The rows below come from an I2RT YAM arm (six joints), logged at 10 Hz.
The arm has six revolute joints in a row. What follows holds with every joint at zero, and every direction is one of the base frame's.
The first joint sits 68 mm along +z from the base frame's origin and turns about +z.
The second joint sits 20 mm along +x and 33.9 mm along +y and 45.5 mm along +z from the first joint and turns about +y.
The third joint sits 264 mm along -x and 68.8 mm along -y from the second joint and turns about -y.
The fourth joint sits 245 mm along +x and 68.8 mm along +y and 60 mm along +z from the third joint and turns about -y.
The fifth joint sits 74 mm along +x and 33.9 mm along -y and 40.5 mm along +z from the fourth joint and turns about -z.
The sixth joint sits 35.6 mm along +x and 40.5 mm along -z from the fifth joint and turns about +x.
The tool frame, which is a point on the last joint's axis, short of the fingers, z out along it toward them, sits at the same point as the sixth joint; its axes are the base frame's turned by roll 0, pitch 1.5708 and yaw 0 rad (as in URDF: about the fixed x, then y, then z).
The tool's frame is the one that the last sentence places.
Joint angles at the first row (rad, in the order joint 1, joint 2, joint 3, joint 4, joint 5, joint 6):
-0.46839 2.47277 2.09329 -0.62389 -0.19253 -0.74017
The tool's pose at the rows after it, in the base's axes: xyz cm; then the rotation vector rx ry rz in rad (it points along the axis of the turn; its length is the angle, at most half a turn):
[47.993 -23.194 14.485 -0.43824 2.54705 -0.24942]
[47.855 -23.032 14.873 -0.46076 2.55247 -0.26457]
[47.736 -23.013 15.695 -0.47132 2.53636 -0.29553]
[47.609 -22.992 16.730 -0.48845 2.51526 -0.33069]
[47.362 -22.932 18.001 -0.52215 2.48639 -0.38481]
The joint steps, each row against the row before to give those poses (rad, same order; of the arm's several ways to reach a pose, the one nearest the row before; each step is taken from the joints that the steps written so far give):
0.00743 -0.00437 -0.02667 0.01141 0.03037 -0.01515
0.00230 -0.01150 -0.00431 -0.01101 0.01107 -0.01759
0.00000 -0.02125 -0.01048 0.01102 0.01003 -0.01148
-0.00009 -0.02396 -0.00774 0.00963 0.00930 -0.01714
-0.00003 -0.03399 -0.01810 0.01888 0.01527 -0.03291

